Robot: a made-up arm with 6 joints. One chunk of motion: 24 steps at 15 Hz.
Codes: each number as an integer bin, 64 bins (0 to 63) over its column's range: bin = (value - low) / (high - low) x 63, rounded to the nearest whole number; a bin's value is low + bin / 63 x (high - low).
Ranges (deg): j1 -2..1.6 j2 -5.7..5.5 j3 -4.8..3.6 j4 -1.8..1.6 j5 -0.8..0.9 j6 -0.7..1
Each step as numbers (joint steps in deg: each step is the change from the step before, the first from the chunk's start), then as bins.
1 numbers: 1.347 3.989 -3.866 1.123 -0.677 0.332
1 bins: 59 55 7 54 5 38
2 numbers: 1.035 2.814 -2.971 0.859 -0.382 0.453
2 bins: 53 48 14 49 15 43
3 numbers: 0.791 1.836 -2.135 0.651 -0.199 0.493
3 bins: 49 42 20 45 22 44
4 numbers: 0.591 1.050 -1.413 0.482 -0.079 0.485
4 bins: 45 38 25 42 27 44
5 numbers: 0.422 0.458 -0.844 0.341 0.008 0.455
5 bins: 42 35 30 40 30 43
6 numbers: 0.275 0.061 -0.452 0.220 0.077 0.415
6 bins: 40 32 33 37 33 41
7 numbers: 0.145 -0.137 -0.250 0.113 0.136 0.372
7 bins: 38 31 34 35 35 40
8 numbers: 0.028 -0.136 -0.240 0.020 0.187 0.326
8 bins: 35 31 34 34 37 38
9 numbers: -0.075 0.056 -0.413 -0.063 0.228 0.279
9 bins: 34 32 33 32 38 36
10 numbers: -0.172 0.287 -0.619 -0.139 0.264 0.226
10 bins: 32 34 31 31 39 34
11 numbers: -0.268 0.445 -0.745 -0.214 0.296 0.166
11 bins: 30 35 30 29 41 32
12 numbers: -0.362 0.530 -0.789 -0.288 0.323 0.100
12 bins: 29 35 30 28 42 30
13 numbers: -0.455 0.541 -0.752 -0.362 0.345 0.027
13 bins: 27 35 30 27 42 27
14 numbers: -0.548 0.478 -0.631 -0.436 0.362 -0.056
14 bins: 25 35 31 25 43 24
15 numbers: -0.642 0.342 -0.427 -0.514 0.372 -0.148
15 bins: 24 34 33 24 43 20
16 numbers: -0.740 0.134 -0.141 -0.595 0.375 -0.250
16 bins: 22 33 35 22 44 17
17 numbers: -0.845 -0.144 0.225 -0.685 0.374 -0.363
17 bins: 20 31 38 21 44 12
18 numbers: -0.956 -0.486 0.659 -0.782 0.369 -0.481
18 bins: 18 29 41 19 43 8
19 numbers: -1.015 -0.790 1.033 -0.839 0.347 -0.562
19 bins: 17 28 44 18 43 5
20 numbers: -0.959 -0.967 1.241 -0.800 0.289 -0.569
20 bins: 18 27 45 19 40 5
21 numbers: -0.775 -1.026 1.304 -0.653 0.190 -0.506
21 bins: 21 26 46 21 37 7
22 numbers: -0.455 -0.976 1.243 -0.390 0.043 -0.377
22 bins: 27 27 45 26 31 12
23 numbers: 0.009 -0.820 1.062 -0.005 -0.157 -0.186
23 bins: 35 27 44 33 24 19
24 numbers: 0.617 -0.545 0.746 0.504 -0.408 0.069
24 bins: 46 29 42 43 15 28
